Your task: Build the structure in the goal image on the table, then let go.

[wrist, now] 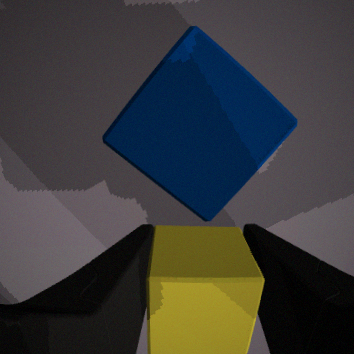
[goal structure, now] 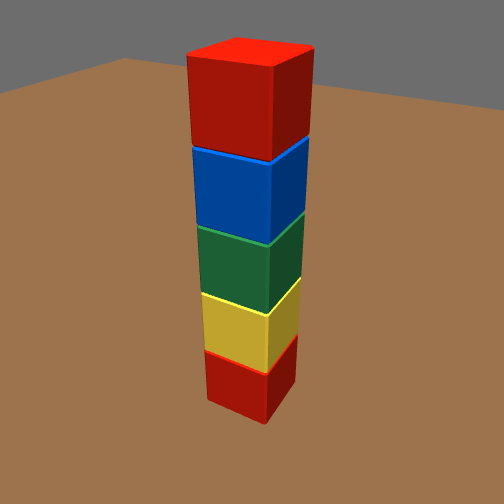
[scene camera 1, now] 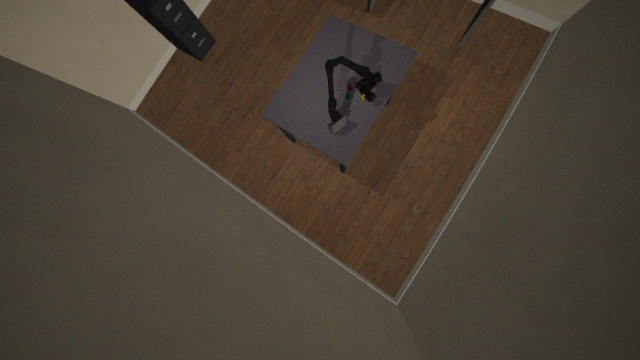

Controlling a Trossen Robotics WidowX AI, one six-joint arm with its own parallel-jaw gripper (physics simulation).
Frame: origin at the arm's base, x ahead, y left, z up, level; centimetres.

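Seen in the pictures: gripper, between the fingertips: (wrist: 197,235) (scene camera 1: 364,97); arm's base, origin of its link: (scene camera 1: 337,119).
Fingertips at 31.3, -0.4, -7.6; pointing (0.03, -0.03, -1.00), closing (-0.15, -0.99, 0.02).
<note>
Pixels of each thing's top centre, then the offset from my fingertips to it, as dx, dy, dz. Level surfaces: height alone.
- yellow cube, centre of its top: (wrist: 202,323) (scene camera 1: 363,96) -1.4, +0.3, +2.9
- blue cube, centre of its top: (wrist: 201,129) +4.1, -0.4, +2.8
- red cube, centre of its top: (scene camera 1: 350,86) -2.2, +14.4, +2.8
- green block, centre of its top: (scene camera 1: 348,95) -8.5, +9.8, +2.8
- table, height of its surface: dz -0.5
A yellow cube (scene camera 1: 363,97) (wrist: 205,310) sits between the fingers of my gripper (scene camera 1: 365,97) (wrist: 197,235), which is shut on it; both fingers reach its sides in the wrist view. A blue cube (wrist: 200,122) lies just beyond the yellow one, turned cornerwise, with a narrow gap between them; in the scene view it does not show, and the arm may hide it. A red cube (scene camera 1: 350,87) and a green block (scene camera 1: 349,96) lie close together on the table (scene camera 1: 300,90), to the left of the gripper in the scene view.
A pale grey panel (scene camera 1: 339,124) stands by the arm's lower end near the table's front part. A dark cabinet (scene camera 1: 192,37) stands off the table at the upper left. Shadows of the arm fall around the cubes.
</note>
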